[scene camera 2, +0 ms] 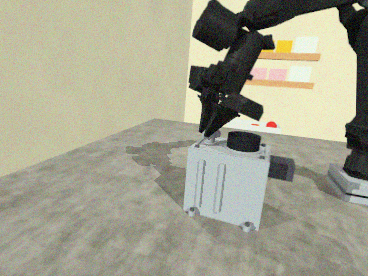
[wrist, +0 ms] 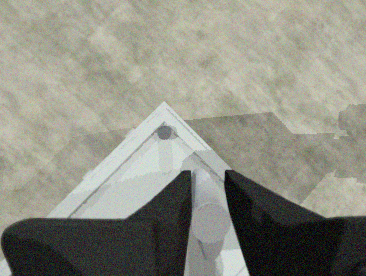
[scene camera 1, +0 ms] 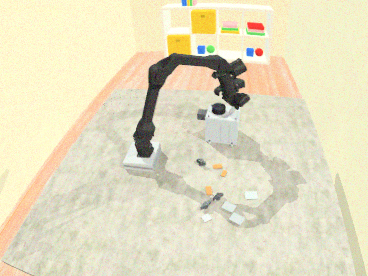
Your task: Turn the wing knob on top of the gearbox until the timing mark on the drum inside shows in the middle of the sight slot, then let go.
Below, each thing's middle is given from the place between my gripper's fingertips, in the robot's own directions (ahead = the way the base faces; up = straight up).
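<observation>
Gearbox (scene camera 2: 226, 181): 10 mm to the right of my hand, 80 mm behind it, 70 mm below it. Grey wing knob (wrist: 210, 222): 10 mm behind my hand, 10 mm to the right of it, 20 mm below it.
</observation>
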